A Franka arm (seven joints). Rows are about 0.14 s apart.
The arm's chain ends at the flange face. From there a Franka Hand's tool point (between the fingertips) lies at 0.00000 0.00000 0.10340 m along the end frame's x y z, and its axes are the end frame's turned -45 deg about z.
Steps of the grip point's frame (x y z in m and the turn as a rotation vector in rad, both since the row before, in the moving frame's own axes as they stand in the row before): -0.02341 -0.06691 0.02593 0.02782 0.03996 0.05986; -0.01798 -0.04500 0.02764 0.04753 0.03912 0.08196; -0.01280 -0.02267 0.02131 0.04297 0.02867 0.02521; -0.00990 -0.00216 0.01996 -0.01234 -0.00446 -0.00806; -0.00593 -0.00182 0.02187 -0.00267 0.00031 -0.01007
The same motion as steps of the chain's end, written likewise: -0.06490 -0.02583 0.02605 0.04793 0.00858 0.05986; -0.04418 -0.01276 0.02784 0.06127 -0.00595 0.08196; -0.02410 -0.00173 0.02145 0.05066 -0.01011 0.02521; -0.00911 0.00425 0.01997 -0.01188 0.00557 -0.00806; -0.00570 0.00273 0.02187 -0.00167 0.00211 -0.01007
